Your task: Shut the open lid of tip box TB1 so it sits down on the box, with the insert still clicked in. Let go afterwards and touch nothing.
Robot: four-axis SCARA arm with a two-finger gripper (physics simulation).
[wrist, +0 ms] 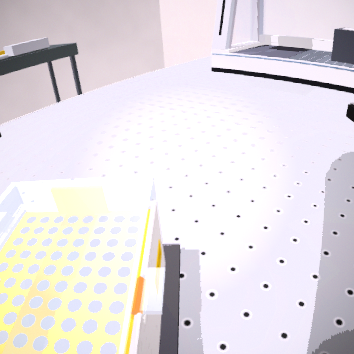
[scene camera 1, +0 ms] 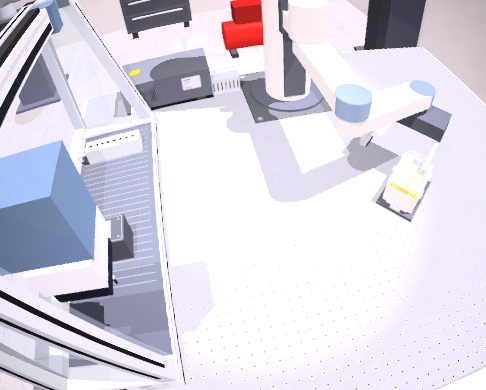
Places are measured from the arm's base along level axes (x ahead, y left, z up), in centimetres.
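Where they show: gripper, fingertip midpoint: (wrist: 163,93) (scene camera 1: 392,156); arm's base, link origin: (scene camera 1: 287,93).
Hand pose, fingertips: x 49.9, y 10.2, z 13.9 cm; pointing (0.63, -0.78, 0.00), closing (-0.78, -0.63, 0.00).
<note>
Each offset is from my fingertips to the top centre of the thing. "pt": to the spot under its first point.
Tip box TB1 {dx +2.0, dy +6.2, dz -4.9 cm} (scene camera 1: 401,202) (wrist: 150,332) stands upright on a dark base plate at the right of the table. Its clear lid {pt dx -1.4, dy +8.7, dz -4.9 cm} (scene camera 1: 413,161) (wrist: 127,192) lies over the top of the box, pale and see-through; whether its rim is fully seated all round I cannot tell. The yellow insert {dx +2.0, dy +6.2, dz -5.2 cm} (scene camera 1: 403,190) (wrist: 59,286) shows through the lid, level in the box, with an orange clip (wrist: 137,296) at its side. My gripper (scene camera 1: 424,169) is open and empty, close above the lid's far right part; whether it touches the lid is too small to tell. Its fingers do not show in the wrist view.
The arm column (scene camera 1: 287,55) stands at the back. A grey device {pt dx -53.5, dy -47.5, dz -2.8 cm} (scene camera 1: 172,80) is at the back left, beside a white rack {pt dx -54.4, dy -30.1, dz -8.4 cm} (scene camera 1: 226,82). A framed enclosure (scene camera 1: 162,250) (wrist: 280,72) with a blue-topped unit {pt dx +27.9, dy -58.0, dz +34.5 cm} (scene camera 1: 45,210) takes up the left side.
</note>
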